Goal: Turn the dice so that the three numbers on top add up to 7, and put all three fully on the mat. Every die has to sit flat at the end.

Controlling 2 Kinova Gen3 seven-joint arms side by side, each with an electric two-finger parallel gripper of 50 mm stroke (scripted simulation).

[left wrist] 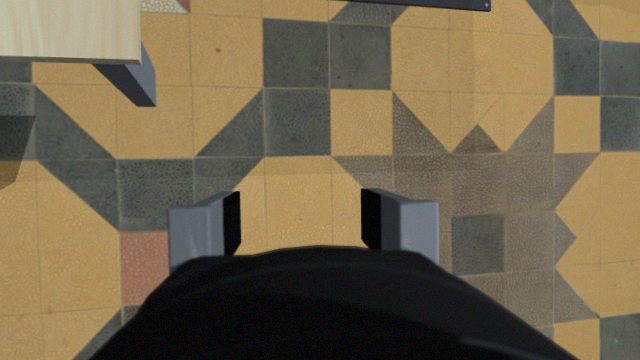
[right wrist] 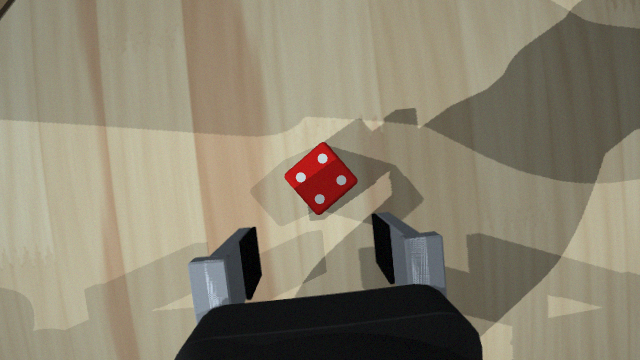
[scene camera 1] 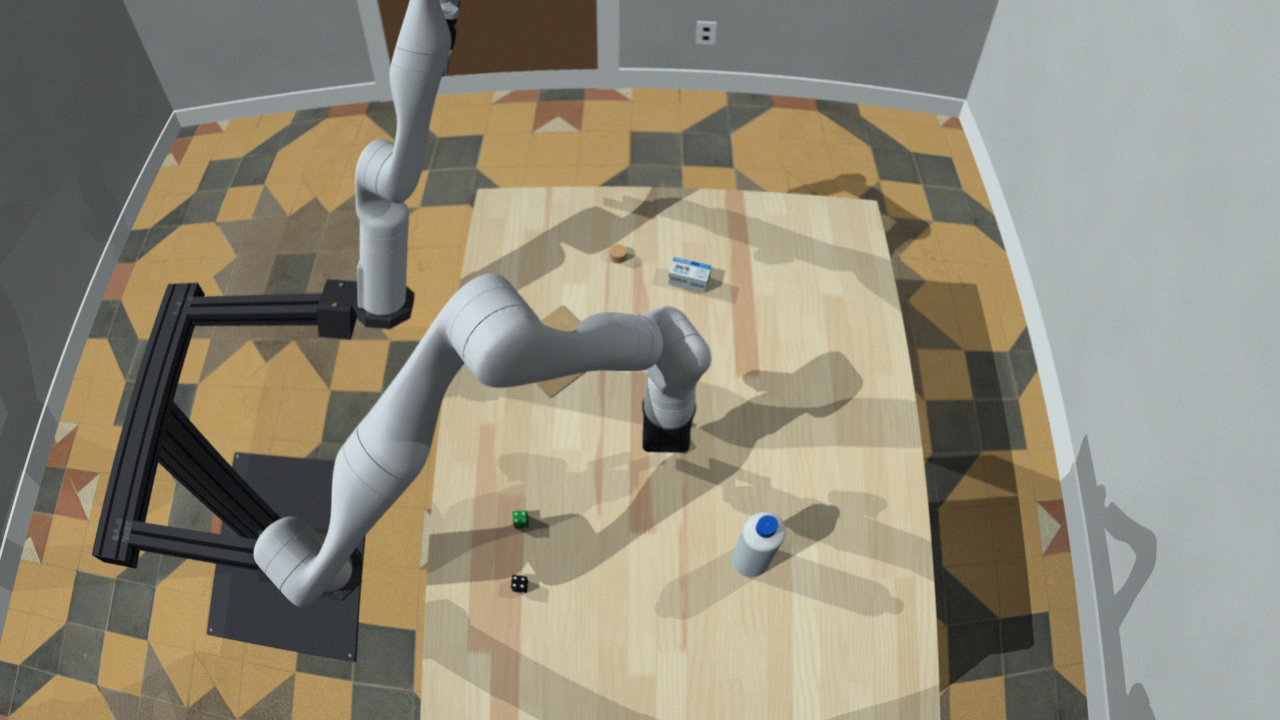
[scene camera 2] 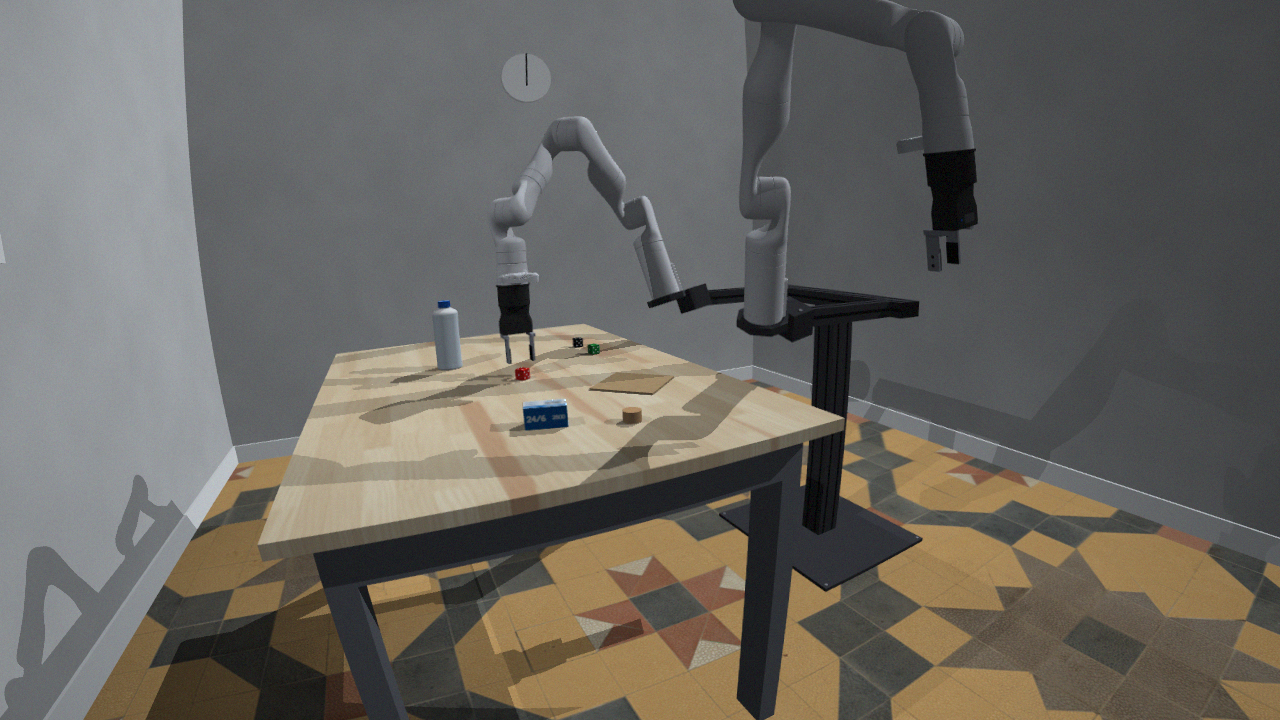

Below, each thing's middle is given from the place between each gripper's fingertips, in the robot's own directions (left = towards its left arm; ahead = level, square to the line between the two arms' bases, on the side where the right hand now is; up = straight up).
Right now my right hand point(scene camera 2: 520, 361) is 40 mm above the red die point(right wrist: 320, 178) and 30 mm to the right of it. Round my right hand: staples box point(scene camera 2: 546, 414) (370 mm to the left, 30 mm below, 30 mm ahead); brown square mat point(scene camera 2: 649, 384) (210 mm behind, 190 mm to the left, 50 mm below); white bottle point(scene camera 1: 759, 542) (190 mm to the right, 160 mm ahead, 30 mm above).
My left hand point(scene camera 2: 944, 266) is 33 cm short of the brown square mat, 52 cm to the left of it and 28 cm above it. From my left hand the other things lie so: red die 54 cm ahead, 68 cm to the right, 27 cm below; staples box 56 cm ahead, 34 cm to the right, 26 cm below; white bottle 69 cm ahead, 90 cm to the right, 20 cm below.
